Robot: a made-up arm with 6 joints.
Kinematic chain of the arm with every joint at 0, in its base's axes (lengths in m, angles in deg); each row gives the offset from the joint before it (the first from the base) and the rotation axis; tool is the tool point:
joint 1: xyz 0 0 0.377 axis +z
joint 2: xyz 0 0 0 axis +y
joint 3: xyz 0 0 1.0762 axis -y
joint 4: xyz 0 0 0 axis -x
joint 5: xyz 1.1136 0 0 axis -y
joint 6: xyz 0 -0.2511 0 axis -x
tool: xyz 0 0 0
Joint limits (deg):
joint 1: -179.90..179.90
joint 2: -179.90..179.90
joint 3: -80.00..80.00
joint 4: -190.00..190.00
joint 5: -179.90..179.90
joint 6: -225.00..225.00
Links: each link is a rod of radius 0.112 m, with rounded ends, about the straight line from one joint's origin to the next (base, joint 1, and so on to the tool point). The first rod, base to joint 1, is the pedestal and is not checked.
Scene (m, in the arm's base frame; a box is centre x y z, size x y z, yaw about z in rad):
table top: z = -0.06
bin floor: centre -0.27 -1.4 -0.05 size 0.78 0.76 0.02 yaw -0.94
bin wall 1: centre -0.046 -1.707 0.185 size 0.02 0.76 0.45 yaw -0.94
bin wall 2: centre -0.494 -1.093 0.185 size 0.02 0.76 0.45 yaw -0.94
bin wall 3: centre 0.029 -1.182 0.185 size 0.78 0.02 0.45 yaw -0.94
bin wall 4: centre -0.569 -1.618 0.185 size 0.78 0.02 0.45 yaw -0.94
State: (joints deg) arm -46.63 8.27 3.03 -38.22 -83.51 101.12
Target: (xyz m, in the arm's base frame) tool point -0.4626 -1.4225 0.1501
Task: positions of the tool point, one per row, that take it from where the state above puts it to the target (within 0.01 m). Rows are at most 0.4 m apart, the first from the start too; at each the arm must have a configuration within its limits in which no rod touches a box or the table.
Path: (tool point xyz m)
1: 0.4863 -1.2418 1.0923
2: 0.2017 -1.3806 0.9931
3: -0.1220 -1.4444 0.8885
4: -0.4626 -1.4225 0.7793
5: -0.4683 -1.4551 0.4627
6: -0.4625 -1.4225 0.1502

